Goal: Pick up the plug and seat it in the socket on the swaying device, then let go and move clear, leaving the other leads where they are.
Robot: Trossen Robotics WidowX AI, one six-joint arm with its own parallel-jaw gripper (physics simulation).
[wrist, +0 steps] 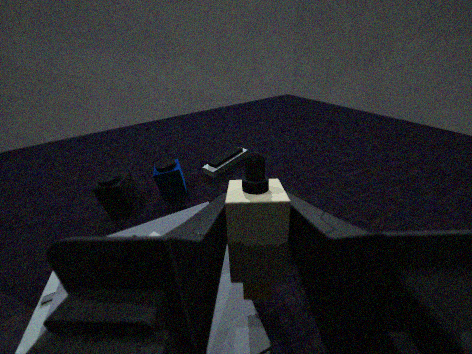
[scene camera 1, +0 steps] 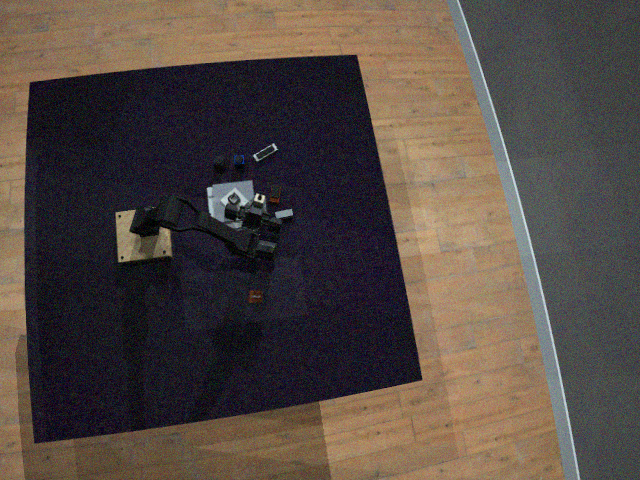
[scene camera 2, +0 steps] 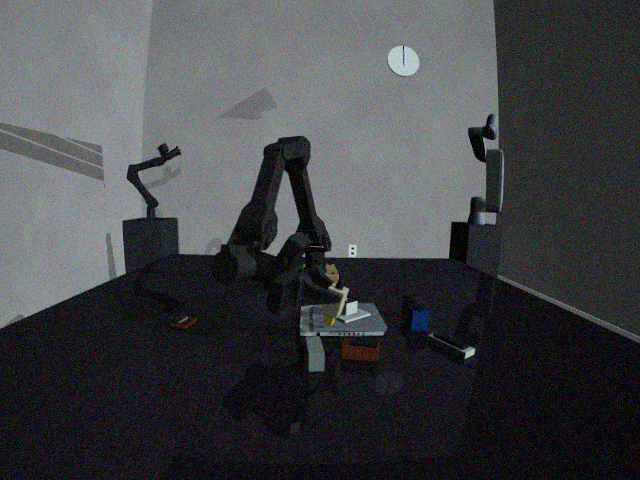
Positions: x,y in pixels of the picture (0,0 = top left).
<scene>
My gripper (scene camera 2: 343,297) carries a plug (wrist: 257,208), which touches nothing else. A grey lead (scene camera 2: 313,354) sits on the table.
</scene>
